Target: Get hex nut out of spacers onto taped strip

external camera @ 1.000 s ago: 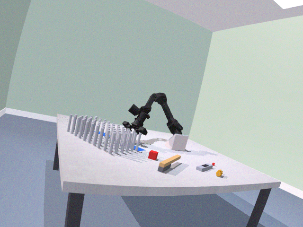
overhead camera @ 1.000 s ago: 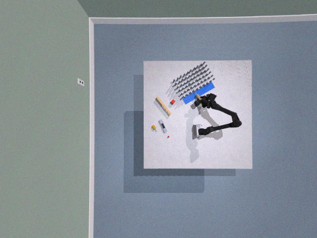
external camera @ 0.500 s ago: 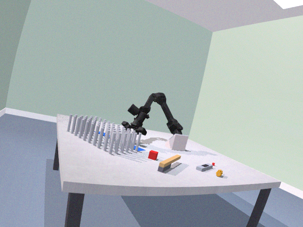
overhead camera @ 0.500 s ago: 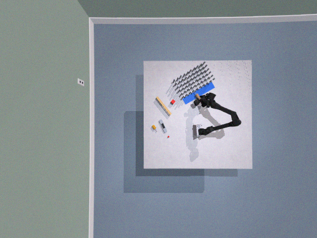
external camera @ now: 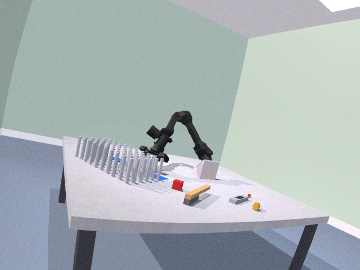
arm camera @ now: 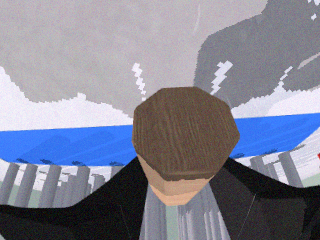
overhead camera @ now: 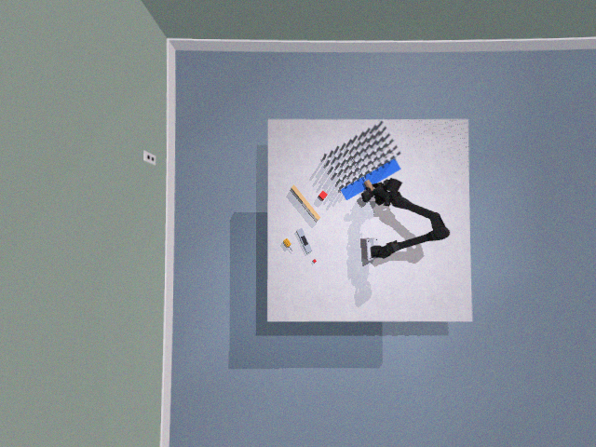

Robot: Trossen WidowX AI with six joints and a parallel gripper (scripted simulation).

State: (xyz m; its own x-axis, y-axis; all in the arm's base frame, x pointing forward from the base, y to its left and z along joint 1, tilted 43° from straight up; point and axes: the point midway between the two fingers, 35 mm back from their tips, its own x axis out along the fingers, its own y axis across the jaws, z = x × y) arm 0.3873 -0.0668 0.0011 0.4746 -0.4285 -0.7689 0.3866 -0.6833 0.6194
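Now: gripper tip 5 cm short of the blue taped strip, 3 cm to the left of it and 2 cm above it. From my gripper tip the other things lie so: tiny red piece 43 cm behind, 40 cm to the left, 1 cm below; yellow part 30 cm behind, 55 cm to the left, 1 cm below; wire hook tool 9 cm ahead, 4 cm to the left.
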